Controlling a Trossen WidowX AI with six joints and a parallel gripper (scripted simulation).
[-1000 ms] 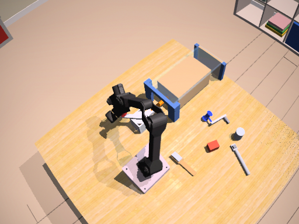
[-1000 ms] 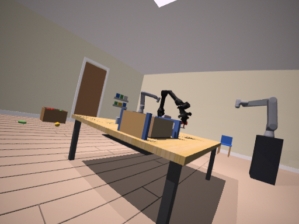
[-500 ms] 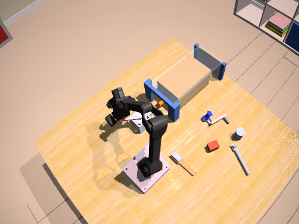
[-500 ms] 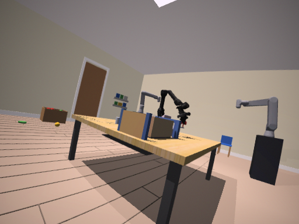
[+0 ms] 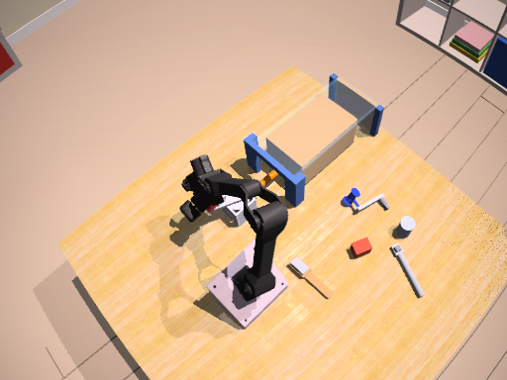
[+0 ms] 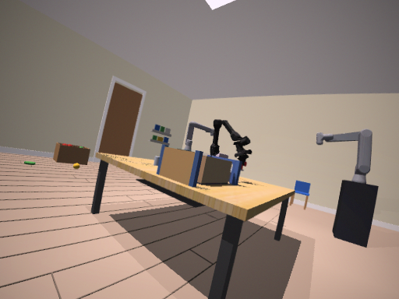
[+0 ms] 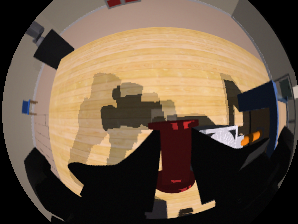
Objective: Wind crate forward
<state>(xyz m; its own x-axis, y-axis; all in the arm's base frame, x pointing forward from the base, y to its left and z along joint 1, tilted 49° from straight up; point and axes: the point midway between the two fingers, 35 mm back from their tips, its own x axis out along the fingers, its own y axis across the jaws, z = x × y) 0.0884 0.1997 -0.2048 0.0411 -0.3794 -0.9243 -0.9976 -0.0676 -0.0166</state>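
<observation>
My gripper tip is now 40 mm short of the crank handle, 30 mm to the left of it and 30 mm above it. The rest, counted from my gripper tip: blue steel frame 250 mm ahead, 50 mm to the right, 30 mm below; then winch 100 mm below, 80 mm ahead, 60 mm to the right; then red knob 20 mm to the right.
</observation>
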